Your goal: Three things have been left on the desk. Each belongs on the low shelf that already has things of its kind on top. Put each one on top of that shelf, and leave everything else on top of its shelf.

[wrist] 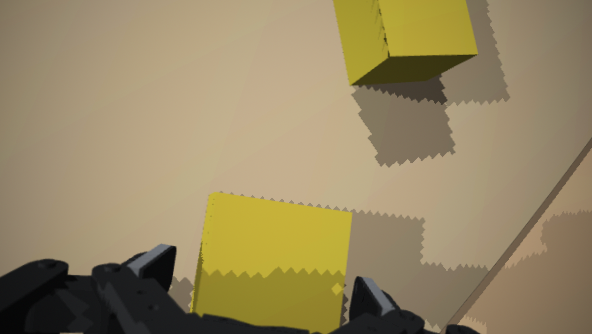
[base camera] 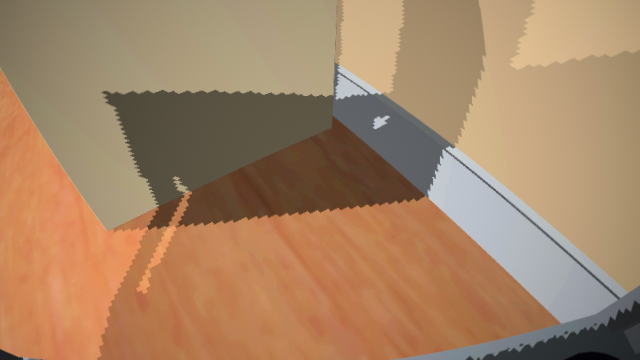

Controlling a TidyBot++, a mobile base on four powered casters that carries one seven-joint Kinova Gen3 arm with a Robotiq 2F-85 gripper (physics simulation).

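Frame: origin at the arm's base, x ahead, y left, z up, level; metres.
Seen in the pictures: gripper, between the fingertips: (wrist: 263, 281).
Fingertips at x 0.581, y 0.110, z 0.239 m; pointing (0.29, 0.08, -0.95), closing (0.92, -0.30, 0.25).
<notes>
Offsets run from my fingertips to a thing's top centre. "*": to the spot under its first point. Level surfaces: height alone.
A yellow block {dx -0.003, dy -0.012, dz +0.020 m} (wrist: 280, 235) is on the beige shelf top {dz -0.025 m} (wrist: 125, 125) in the wrist view, low in the middle. My gripper (wrist: 263, 281) is open, with one finger on each side of this block. A gap shows between the block and each finger. The block's near end is hidden behind the gripper. A second yellow block {* dx +0.101, dy +0.119, dz +0.020 m} (wrist: 425, 27) stands on the same top at the upper right, apart from the first. The desk and the things on it cannot be made out in either view.
The edge of the shelf top runs diagonally at the lower right of the wrist view. In the base camera view, a large beige panel (base camera: 200, 50) stands close in front, above the wooden floor {dz -0.635 m} (base camera: 300, 275). A wall with a pale baseboard (base camera: 500, 225) runs along the right.
</notes>
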